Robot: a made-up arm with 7 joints.
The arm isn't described. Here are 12 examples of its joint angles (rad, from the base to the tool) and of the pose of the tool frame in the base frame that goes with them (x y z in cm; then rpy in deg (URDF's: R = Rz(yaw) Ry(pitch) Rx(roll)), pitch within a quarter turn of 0, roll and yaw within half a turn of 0).
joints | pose
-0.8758 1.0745 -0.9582 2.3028 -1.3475 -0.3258 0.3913 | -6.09 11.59 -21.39 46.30 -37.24 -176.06
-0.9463 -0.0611 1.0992 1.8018 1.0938 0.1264 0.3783 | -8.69 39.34 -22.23 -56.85 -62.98 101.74
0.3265 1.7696 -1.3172 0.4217 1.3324 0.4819 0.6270 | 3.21 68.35 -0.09 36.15 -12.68 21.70
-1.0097 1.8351 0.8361 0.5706 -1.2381 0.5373 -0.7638 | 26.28 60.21 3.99 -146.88 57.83 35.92
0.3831 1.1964 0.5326 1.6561 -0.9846 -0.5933 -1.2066 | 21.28 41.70 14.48 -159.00 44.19 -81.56
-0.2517 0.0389 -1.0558 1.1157 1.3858 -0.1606 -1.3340 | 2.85 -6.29 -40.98 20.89 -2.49 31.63
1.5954 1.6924 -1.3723 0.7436 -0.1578 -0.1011 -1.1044 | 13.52 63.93 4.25 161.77 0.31 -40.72
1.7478 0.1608 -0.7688 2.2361 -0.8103 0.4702 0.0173 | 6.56 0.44 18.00 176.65 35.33 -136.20
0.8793 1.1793 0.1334 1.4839 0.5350 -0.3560 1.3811 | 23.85 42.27 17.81 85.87 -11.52 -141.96
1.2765 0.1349 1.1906 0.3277 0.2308 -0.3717 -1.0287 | 50.13 30.91 -11.54 -28.36 -16.66 135.16
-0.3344 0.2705 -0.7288 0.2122 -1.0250 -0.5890 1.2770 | -13.05 25.55 -51.60 -86.08 -28.21 -96.25
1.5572 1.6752 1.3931 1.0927 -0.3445 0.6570 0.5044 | -29.44 50.95 5.00 -111.39 -25.48 -149.03
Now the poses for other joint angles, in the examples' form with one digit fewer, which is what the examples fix.
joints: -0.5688 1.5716 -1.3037 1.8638 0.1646 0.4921 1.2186
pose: -8.3 31.9 -26.8 -90.2 13.6 -85.4
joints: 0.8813 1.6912 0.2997 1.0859 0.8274 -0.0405 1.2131
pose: 6.3 52.8 26.9 111.3 -29.2 -125.9
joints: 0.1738 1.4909 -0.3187 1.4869 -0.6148 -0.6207 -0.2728
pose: 29.3 42.0 -6.4 79.1 19.4 -129.2
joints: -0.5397 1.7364 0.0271 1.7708 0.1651 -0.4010 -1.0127
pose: 26.7 34.1 -11.3 121.4 -16.9 -120.5
